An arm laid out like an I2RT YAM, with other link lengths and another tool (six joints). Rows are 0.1 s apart.
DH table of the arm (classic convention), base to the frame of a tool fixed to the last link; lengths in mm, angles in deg. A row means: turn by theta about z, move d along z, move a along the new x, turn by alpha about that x. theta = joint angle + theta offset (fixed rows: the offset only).
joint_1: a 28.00, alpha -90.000, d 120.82, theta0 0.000
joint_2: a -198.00, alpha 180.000, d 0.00, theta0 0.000
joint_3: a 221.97, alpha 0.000, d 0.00, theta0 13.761
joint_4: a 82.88, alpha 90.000, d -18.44, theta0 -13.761
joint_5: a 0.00, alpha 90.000, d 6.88, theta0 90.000
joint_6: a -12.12, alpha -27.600, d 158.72, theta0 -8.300
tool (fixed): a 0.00, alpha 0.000, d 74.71, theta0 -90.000
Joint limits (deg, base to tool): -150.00..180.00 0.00..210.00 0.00..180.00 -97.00..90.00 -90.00..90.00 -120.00..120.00
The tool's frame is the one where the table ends.
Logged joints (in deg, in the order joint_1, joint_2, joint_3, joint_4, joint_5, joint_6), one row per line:
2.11 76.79 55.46 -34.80 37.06 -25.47
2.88 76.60 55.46 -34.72 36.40 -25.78
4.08 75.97 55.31 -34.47 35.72 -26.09
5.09 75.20 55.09 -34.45 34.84 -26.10
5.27 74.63 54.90 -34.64 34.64 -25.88
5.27 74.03 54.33 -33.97 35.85 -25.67
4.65 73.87 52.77 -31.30 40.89 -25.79
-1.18 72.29 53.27 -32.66 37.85 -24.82
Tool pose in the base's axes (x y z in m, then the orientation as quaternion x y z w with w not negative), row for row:
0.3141 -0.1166 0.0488 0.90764 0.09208 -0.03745 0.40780
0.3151 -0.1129 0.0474 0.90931 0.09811 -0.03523 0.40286
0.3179 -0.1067 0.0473 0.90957 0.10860 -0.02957 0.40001
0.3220 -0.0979 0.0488 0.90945 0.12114 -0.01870 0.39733
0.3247 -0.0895 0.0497 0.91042 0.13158 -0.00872 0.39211
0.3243 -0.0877 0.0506 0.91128 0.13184 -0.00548 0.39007
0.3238 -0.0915 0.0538 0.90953 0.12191 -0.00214 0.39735
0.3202 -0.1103 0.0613 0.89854 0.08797 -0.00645 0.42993
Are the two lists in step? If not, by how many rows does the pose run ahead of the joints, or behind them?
The pose runs 1 row behind the joints: the pose in row i belongs to the joints in row i - 1.
